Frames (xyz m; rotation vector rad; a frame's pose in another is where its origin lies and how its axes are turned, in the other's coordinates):
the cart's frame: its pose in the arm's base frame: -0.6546 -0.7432 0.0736 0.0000 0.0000 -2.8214
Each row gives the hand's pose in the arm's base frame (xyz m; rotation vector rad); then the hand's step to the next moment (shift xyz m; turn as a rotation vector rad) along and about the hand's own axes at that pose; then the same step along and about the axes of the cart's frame.
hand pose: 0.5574 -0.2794 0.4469 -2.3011 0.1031 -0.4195
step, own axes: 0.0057 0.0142 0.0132 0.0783 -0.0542 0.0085
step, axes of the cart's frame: -0.0094 0.0051 -0.0172 -0.0786 -0.0031 0.0544
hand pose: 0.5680 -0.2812 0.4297 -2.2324 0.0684 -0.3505
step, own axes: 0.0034 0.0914 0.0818 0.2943 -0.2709 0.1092
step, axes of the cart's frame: -0.0315 0.0072 -0.1184 -0.3426 -0.1021 0.2100
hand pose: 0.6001 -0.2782 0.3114 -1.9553 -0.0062 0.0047
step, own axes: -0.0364 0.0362 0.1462 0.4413 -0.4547 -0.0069
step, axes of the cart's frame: -0.0030 -0.1272 -0.0884 -0.4706 -0.0200 0.4239
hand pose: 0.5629 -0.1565 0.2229 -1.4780 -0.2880 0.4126
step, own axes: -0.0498 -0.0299 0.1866 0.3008 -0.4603 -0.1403
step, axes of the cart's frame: 0.0709 -0.1758 0.0476 -0.3491 0.1309 0.4279
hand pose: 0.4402 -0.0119 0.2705 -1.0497 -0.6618 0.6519
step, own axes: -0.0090 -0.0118 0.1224 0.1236 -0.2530 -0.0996
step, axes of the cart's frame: 0.0733 -0.0844 0.0519 -0.1690 0.1106 0.2200
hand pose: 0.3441 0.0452 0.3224 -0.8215 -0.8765 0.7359
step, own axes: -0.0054 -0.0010 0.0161 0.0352 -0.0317 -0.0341
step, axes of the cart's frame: 0.0154 -0.0051 0.0052 -0.0504 0.0134 0.0262
